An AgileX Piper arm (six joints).
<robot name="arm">
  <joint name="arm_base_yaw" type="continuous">
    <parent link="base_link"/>
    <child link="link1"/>
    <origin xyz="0 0 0.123"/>
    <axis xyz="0 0 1"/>
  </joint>
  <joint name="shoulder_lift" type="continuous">
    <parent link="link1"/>
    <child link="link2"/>
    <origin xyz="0 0 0"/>
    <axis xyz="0 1 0"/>
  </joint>
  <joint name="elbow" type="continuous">
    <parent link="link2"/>
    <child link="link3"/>
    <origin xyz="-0.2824 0 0.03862"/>
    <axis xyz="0 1 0"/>
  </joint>
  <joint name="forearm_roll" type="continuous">
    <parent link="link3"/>
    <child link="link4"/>
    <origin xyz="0.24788 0 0.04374"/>
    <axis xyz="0.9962 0 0.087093"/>
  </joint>
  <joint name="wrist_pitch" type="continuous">
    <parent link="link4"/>
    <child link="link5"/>
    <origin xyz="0 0 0"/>
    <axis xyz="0 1 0"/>
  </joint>
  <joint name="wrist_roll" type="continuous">
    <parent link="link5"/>
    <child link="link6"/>
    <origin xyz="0.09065 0 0.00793"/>
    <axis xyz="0.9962 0 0.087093"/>
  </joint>
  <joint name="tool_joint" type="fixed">
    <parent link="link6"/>
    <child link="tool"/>
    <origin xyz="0 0 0" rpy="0 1.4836 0"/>
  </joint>
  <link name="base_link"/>
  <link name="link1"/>
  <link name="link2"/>
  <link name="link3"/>
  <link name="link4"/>
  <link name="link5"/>
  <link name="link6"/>
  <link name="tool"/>
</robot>
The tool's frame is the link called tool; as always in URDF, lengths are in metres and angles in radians. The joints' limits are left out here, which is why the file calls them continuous.
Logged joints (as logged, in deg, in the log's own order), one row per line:
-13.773 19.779 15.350 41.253 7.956 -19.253
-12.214 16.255 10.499 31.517 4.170 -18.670
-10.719 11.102 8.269 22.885 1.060 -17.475
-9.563 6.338 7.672 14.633 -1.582 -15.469
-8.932 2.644 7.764 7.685 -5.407 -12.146
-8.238 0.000 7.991 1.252 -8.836 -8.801
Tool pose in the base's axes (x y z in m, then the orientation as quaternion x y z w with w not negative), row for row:
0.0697 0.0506 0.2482 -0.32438 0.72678 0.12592 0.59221
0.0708 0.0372 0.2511 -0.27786 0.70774 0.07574 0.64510
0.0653 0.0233 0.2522 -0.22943 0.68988 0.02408 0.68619
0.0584 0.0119 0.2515 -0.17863 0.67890 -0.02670 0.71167
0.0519 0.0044 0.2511 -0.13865 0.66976 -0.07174 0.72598
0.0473 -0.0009 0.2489 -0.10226 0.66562 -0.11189 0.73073
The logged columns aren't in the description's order. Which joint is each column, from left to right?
Columns, left to right: elbow, shoulder_lift, wrist_pitch, arm_base_yaw, wrist_roll, forearm_roll.
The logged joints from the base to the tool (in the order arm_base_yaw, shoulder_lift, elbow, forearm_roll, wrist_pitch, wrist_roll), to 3 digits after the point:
41.253 19.779 -13.773 -19.253 15.350 7.956
31.517 16.255 -12.214 -18.670 10.499 4.170
22.885 11.102 -10.719 -17.475 8.269 1.060
14.633 6.338 -9.563 -15.469 7.672 -1.582
7.685 2.644 -8.932 -12.146 7.764 -5.407
1.252 0.000 -8.238 -8.801 7.991 -8.836

